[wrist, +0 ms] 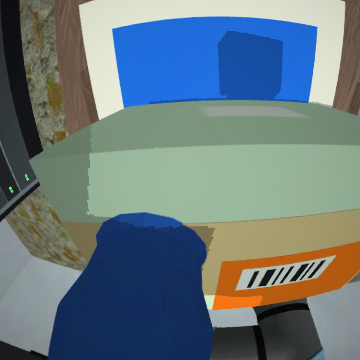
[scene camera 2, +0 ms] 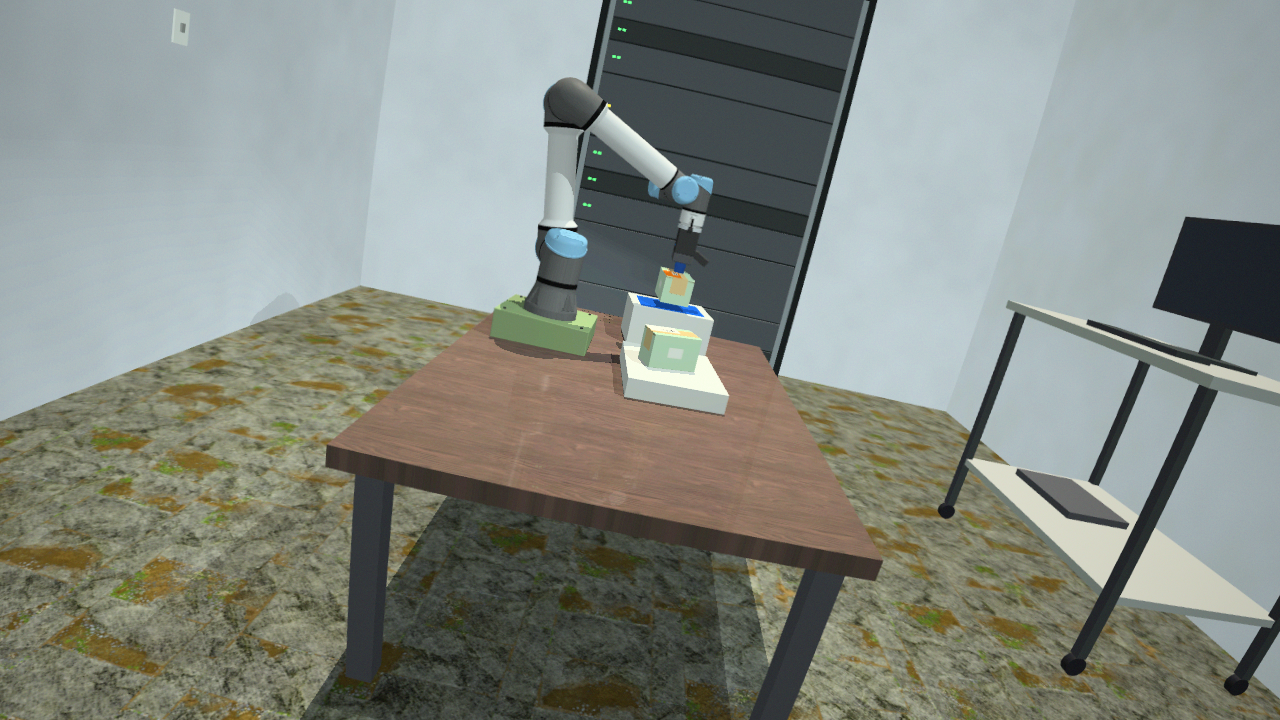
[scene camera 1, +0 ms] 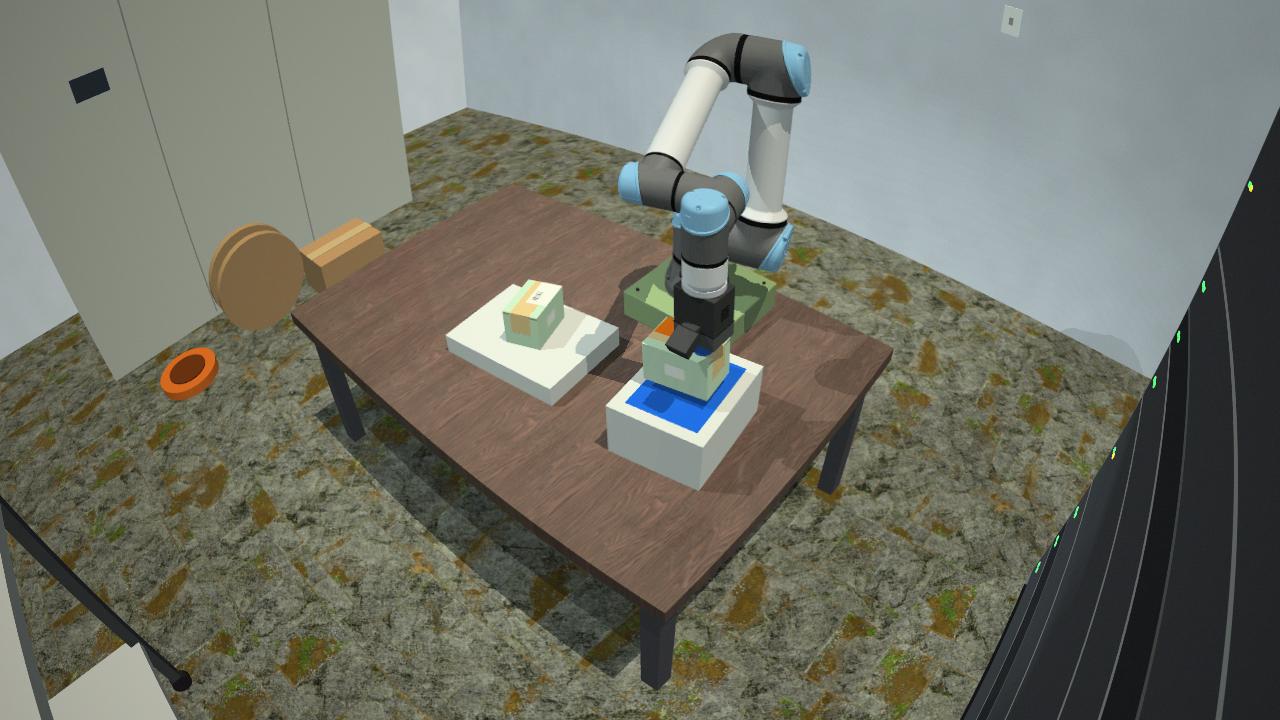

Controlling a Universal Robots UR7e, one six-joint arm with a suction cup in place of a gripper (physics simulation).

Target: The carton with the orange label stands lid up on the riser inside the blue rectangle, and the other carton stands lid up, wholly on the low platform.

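Note:
The carton with the orange label is lid up at the riser, over the rear part of the blue rectangle. A thin dark line runs along its lower edge in the wrist view; whether it rests fully or hangs slightly above is unclear. My blue suction cup is on its lid, off to one side of the label. The other carton stands lid up on the low platform.
The green arm base is behind the riser on the wooden table. The low platform stands close beside the riser. A dark server rack and a wheeled cart stand away from the table.

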